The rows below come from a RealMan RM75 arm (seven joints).
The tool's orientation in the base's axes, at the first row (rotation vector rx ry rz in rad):
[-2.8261 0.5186 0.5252]
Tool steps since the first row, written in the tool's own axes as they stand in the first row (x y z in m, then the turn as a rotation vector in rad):
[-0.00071 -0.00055 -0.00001 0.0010 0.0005 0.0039]
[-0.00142 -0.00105 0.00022 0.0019 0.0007 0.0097]
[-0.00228 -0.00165 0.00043 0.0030 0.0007 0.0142]
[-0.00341 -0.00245 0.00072 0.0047 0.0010 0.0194]
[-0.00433 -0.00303 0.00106 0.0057 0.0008 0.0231]
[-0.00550 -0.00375 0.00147 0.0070 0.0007 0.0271]
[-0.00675 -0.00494 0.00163 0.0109 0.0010 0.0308]
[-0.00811 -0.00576 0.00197 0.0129 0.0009 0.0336]
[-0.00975 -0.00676 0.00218 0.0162 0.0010 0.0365]
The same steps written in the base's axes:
[-0.00041 0.00071 0.00036 -0.0005 0.0003 -0.0040]
[-0.00091 0.00145 0.00050 -0.0016 0.0015 -0.0097]
[-0.00150 0.00231 0.00073 -0.0020 0.0024 -0.0142]
[-0.00227 0.00346 0.00101 -0.0022 0.0030 -0.0196]
[-0.00296 0.00436 0.00114 -0.0024 0.0039 -0.0234]
[-0.00383 0.00548 0.00132 -0.0024 0.0047 -0.0275]
[-0.00452 0.00699 0.00183 -0.0002 0.0043 -0.0324]
[-0.00551 0.00824 0.00216 0.0007 0.0045 -0.0357]
[-0.00662 0.00970 0.00275 0.0027 0.0043 -0.0396]

